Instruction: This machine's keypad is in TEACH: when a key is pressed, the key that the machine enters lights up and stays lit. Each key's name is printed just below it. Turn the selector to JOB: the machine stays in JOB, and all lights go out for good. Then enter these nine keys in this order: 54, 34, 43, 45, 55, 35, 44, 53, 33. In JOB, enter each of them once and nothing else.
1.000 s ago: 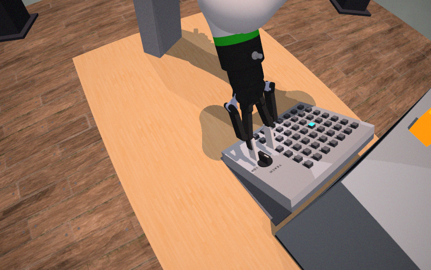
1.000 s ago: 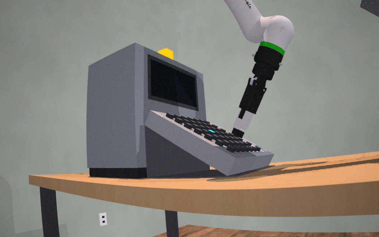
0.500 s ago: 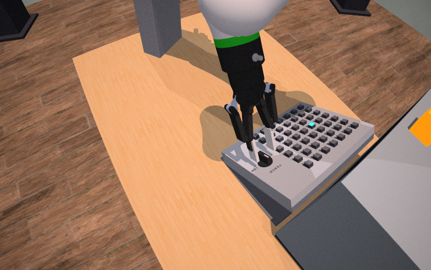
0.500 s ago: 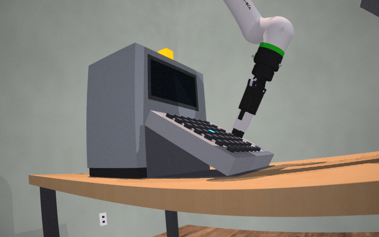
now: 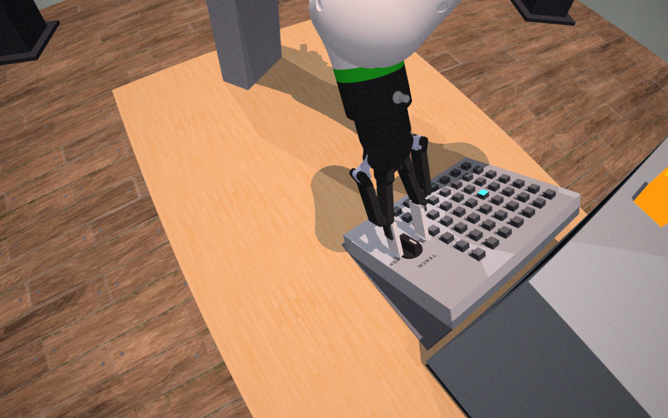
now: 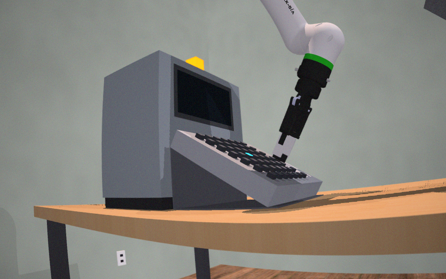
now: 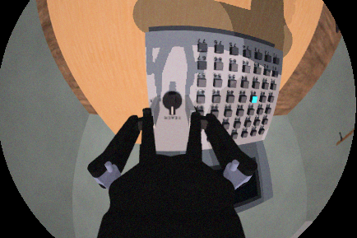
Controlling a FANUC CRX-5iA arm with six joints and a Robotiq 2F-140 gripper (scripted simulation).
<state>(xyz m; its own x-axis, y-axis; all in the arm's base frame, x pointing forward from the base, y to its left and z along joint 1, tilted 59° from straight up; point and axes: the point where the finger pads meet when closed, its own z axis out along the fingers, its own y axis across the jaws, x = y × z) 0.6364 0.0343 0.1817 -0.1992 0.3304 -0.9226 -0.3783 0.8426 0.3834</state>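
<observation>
My hand is 30 mm above the black selector knob, 20 mm short of it and 10 mm to the right of it. Also, from my hand: grey keypad panel: 120 mm to the left, 70 mm below, 20 mm behind; key: 180 mm to the left, 80 mm behind, 40 mm below.
</observation>
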